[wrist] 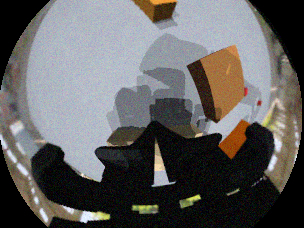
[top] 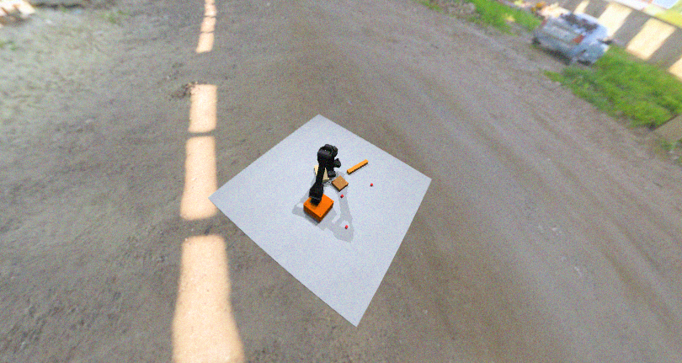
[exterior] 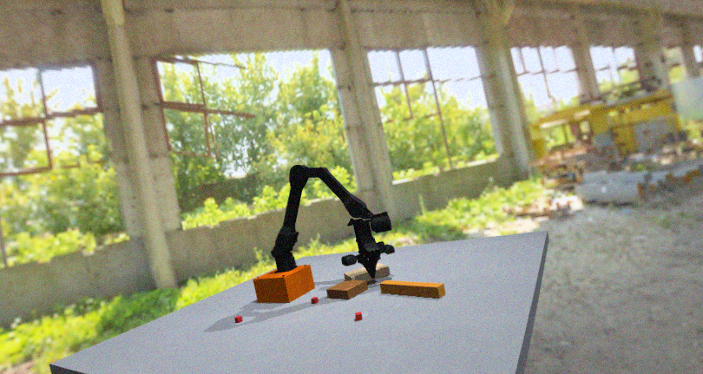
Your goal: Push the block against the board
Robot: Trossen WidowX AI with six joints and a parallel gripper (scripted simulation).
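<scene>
The pale tan flat block is 4 cm behind my gripper tip, 5 cm to the left of it and 1 cm above it. Also, from my gripper tip: long orange board (18 cm ahead, 18 cm to the right, 1 cm above); then brown square block (5 cm behind, 12 cm to the right, 1 cm above).
</scene>
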